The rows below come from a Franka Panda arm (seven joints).
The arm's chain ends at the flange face. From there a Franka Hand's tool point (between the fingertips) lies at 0.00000 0.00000 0.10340 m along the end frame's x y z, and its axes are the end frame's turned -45 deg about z.
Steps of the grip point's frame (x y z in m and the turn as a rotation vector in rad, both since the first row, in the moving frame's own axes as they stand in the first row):
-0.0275, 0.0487, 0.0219, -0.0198, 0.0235, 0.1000
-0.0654, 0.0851, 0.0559, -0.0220, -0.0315, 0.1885
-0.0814, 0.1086, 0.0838, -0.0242, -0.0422, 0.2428
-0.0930, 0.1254, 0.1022, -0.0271, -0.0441, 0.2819
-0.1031, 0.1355, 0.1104, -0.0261, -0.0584, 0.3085
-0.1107, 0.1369, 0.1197, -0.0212, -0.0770, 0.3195
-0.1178, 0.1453, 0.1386, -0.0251, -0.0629, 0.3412
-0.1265, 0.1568, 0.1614, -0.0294, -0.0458, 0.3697
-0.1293, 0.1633, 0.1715, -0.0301, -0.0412, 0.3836
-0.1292, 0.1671, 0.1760, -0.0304, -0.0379, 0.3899
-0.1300, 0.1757, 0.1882, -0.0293, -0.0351, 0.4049
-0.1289, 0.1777, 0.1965, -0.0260, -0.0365, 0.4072
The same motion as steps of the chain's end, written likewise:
0.0118, 0.0540, 0.0219, 0.0026, 0.0306, 0.1000
0.0150, 0.1026, 0.0560, -0.0378, -0.0067, 0.1885
0.0211, 0.1297, 0.0839, -0.0470, -0.0127, 0.2428
0.0249, 0.1495, 0.1023, -0.0503, -0.0120, 0.2819
0.0262, 0.1630, 0.1106, -0.0598, -0.0228, 0.3085
0.0237, 0.1687, 0.1200, -0.0694, -0.0395, 0.3195
0.0232, 0.1802, 0.1388, -0.0622, -0.0267, 0.3412
0.0236, 0.1952, 0.1616, -0.0532, -0.0116, 0.3697
0.0258, 0.2020, 0.1716, -0.0504, -0.0078, 0.3836
0.0283, 0.2048, 0.1761, -0.0483, -0.0053, 0.3899
0.0337, 0.2117, 0.1883, -0.0455, -0.0041, 0.4049
0.0362, 0.2125, 0.1966, -0.0442, -0.0074, 0.4072

